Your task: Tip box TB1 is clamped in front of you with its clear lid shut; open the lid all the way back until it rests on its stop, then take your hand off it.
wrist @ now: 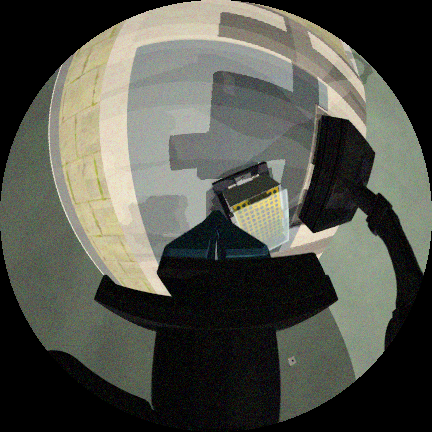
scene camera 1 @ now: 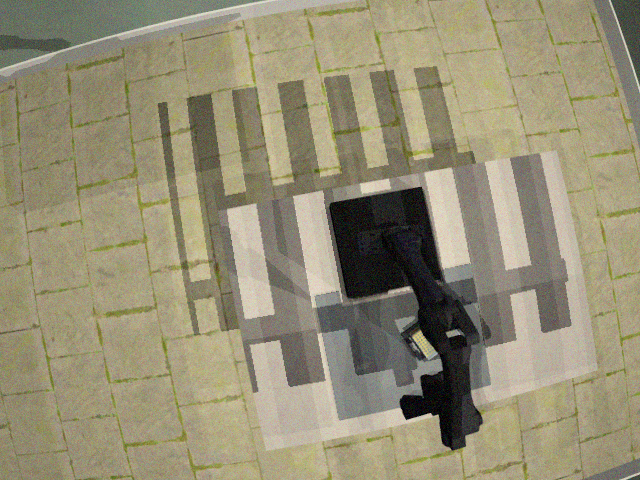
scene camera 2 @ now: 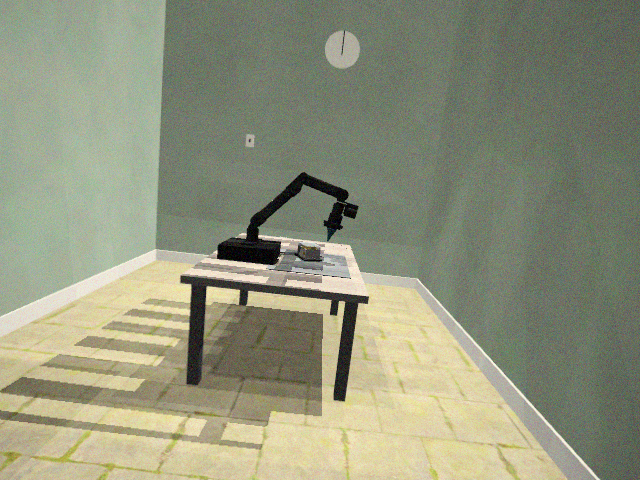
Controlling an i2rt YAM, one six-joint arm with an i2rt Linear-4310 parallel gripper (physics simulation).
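Seen in the pictures: gripper, between the fingertips: point(wrist: 215, 215) point(scene camera 1: 425, 376) point(scene camera 2: 327, 241); arm's base, origin of its link: point(wrist: 353, 190) point(scene camera 1: 391, 240) point(scene camera 2: 252, 242).
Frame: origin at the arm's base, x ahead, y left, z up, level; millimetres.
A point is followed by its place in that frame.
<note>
Tip box TB1 point(scene camera 1: 423, 345) @(x 318, y 52, z 10 mm) point(scene camera 2: 310, 251) @(x 312, y 36, z -17 mm) point(wrist: 256, 212) @(x 329, y 63, z 11 mm) sits in a dark clamp holder point(wrist: 220, 187) @(x 366, y 57, z -59 mm) on the blue-grey mat point(scene camera 1: 361, 405) @(x 495, y -145, z -67 mm) point(scene camera 2: 338, 267) @(x 472, y -42, z -67 mm) point(wrist: 165, 105) @(x 462, y -77, z -67 mm). It has a dark grey body and a yellow rack with rows of dots. Its clear lid point(wrist: 284, 220) @(x 269, y 80, z 11 mm) appears shut over the rack; its pale edge shows at the right in the wrist view, and no raised lid shows in scene camera 2. My gripper point(scene camera 2: 328, 239) @(x 398, y 39, z 51 mm) point(wrist: 215, 215) @(x 398, y 39, z 51 mm) is shut and empty. Its tips are above the box's level and off to its side away from the arm's base, apart from it. In scene camera 1 the arm hides the fingertips and part of the box.
The arm's black base point(scene camera 1: 379, 211) @(x -87, y -22, z -1 mm) point(scene camera 2: 248, 250) @(x 22, y -154, z -11 mm) point(wrist: 335, 175) @(x 143, y -17, z -1 mm) stands on the table point(scene camera 1: 573, 356) @(x 471, y 591, z -70 mm) point(scene camera 2: 227, 279) @(x 25, y -479, z -70 mm), close to the mat and the box. The arm reaches over the box. Striped shadows fall across the table, the mat and the floor.
</note>
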